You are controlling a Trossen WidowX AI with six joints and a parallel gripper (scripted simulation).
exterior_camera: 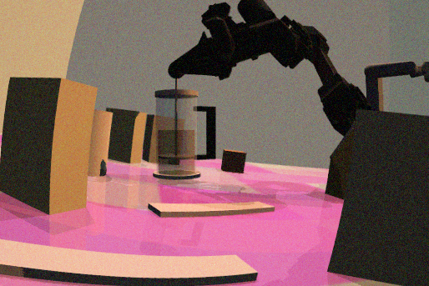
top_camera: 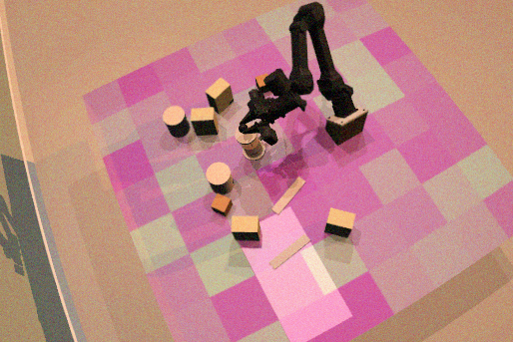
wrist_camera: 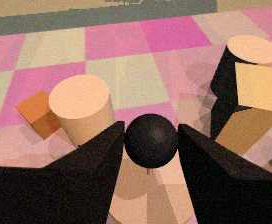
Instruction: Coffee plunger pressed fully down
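Now: the coffee press 3 cm behind my gripper tip and 9 cm below it.
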